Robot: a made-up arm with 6 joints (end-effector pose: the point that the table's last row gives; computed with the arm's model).
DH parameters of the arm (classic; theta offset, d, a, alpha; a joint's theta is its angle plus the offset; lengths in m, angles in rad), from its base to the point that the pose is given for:
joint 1: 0 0.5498 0 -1.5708
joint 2: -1.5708 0 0.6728 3.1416
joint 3: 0 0 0 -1.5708
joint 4: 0 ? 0 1.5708
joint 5: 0 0.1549 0 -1.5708
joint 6: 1.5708 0 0 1.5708
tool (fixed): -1.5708 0 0 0
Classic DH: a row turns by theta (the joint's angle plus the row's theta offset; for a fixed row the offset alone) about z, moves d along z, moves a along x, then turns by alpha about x.
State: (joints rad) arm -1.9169 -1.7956 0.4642 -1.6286 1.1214 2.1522
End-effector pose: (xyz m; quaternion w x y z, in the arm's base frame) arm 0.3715 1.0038 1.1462 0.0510 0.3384 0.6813 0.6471
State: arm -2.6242 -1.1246 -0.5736 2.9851 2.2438 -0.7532
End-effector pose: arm -0.0076 -0.1804 1.3003 0.7639 0.0403 0.6410 -0.0621
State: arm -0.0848 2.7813 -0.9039 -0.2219 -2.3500 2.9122
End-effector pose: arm -0.4749 -0.1113 0.3836 0.0216 -0.9923 -0.0401 -0.1153
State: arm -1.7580 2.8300 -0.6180 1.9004 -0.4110 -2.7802
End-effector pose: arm 0.1681 0.6180 0.0229 0.2968 -0.5578 -0.7328 0.2525
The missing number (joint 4, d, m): -0.8396
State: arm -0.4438 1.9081 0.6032 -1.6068 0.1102 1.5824
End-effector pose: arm 0.6401 -0.2982 -0.5236 0.7618 0.1105 0.5975 -0.2243
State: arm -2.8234 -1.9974 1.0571 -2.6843 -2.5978 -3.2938
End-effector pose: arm 1.4140 0.3194 0.4126 0.1714 0.3474 -0.2385 -0.8905
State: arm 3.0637 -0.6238 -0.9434 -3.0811 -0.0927 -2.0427
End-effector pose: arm -0.4120 -0.1229 0.8232 0.0319 0.1144 0.5398 -0.8334
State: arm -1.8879 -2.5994 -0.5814 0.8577 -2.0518 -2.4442
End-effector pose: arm 0.1581 0.8068 0.6799 0.0350 -0.2598 0.9455 0.1929
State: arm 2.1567 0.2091 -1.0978 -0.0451 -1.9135 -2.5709
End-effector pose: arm -0.0657 0.3788 0.3956 0.8280 -0.2685 0.1080 -0.4803
